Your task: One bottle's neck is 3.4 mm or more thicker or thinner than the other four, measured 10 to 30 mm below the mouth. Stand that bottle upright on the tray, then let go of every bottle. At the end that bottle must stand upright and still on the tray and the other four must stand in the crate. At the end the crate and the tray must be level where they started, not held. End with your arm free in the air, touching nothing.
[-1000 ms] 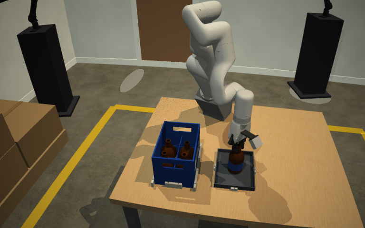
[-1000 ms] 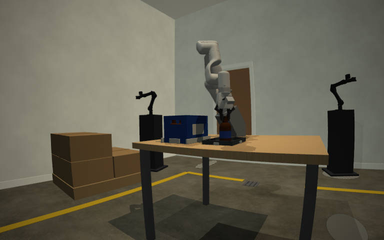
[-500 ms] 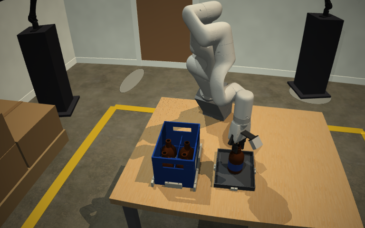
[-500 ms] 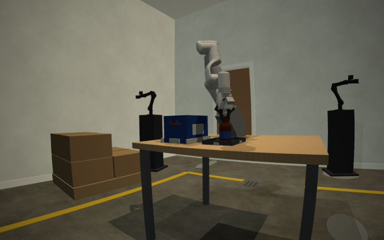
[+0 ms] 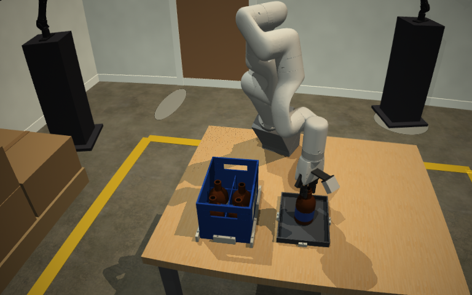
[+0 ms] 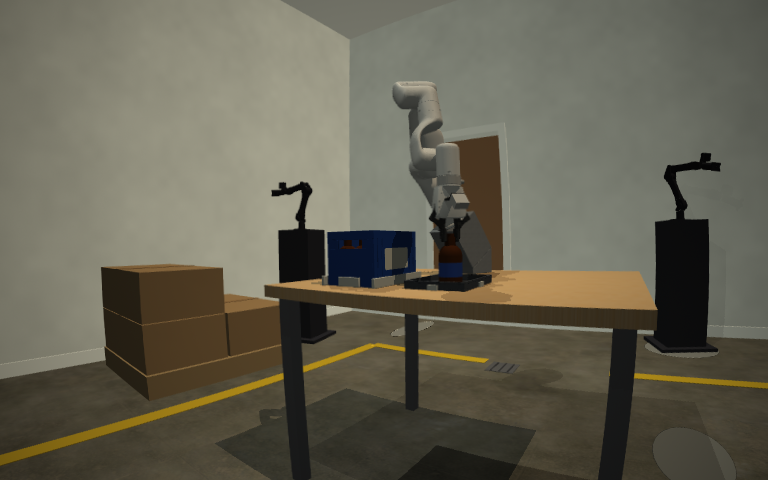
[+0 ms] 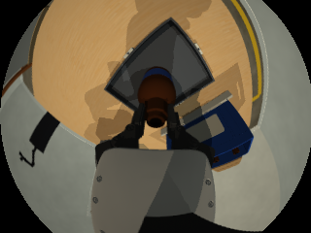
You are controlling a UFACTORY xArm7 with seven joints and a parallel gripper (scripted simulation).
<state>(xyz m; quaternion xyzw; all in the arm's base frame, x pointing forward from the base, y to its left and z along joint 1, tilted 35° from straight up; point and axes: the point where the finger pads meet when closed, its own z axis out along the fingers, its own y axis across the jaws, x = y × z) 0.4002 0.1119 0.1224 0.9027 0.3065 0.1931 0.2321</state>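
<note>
My gripper is now 70 mm above the brown bottle. The rest, counted from my hand: glass bottle (70 mm behind, 320 mm to the right, 70 mm below); then dark tray (140 mm below); then blue crate (60 mm behind, 280 mm to the right, 70 mm below).
</note>
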